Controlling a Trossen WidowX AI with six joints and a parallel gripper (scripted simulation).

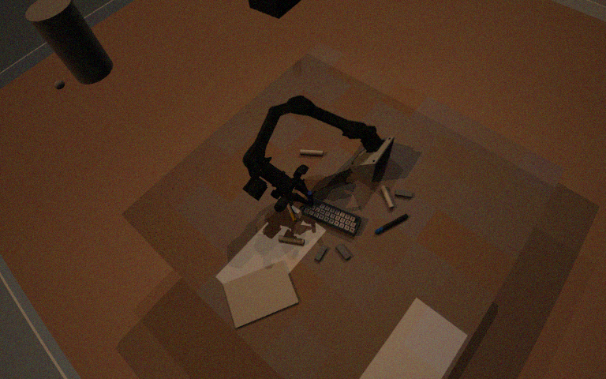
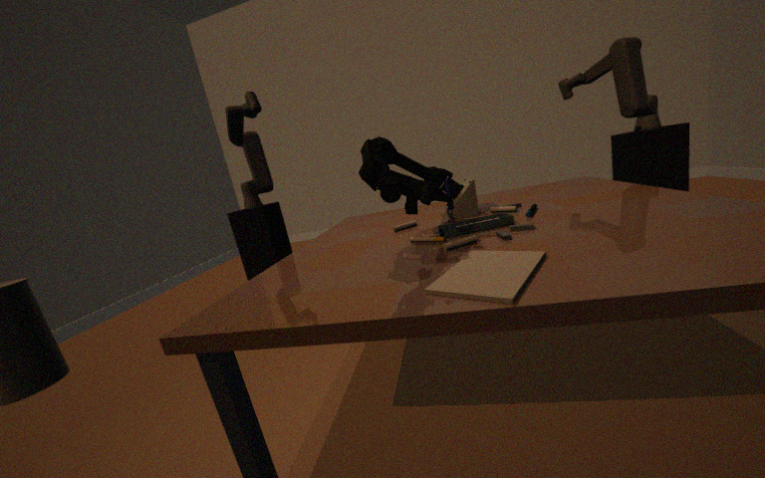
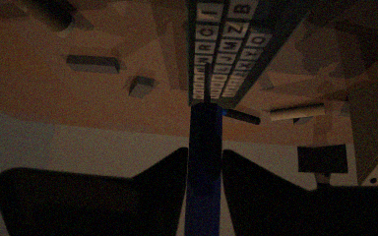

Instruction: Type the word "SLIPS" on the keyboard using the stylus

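Right now my gripper tip is 40 mm short of the yellow pencil, 80 mm to the left of it and 100 mm above it. Round my gripper tip: blue-tipped pen (110 mm behind, 260 mm to the left, 100 mm below); then blue stylus (10 mm below); then pale pad (350 mm ahead, 30 mm to the left, 100 mm below).
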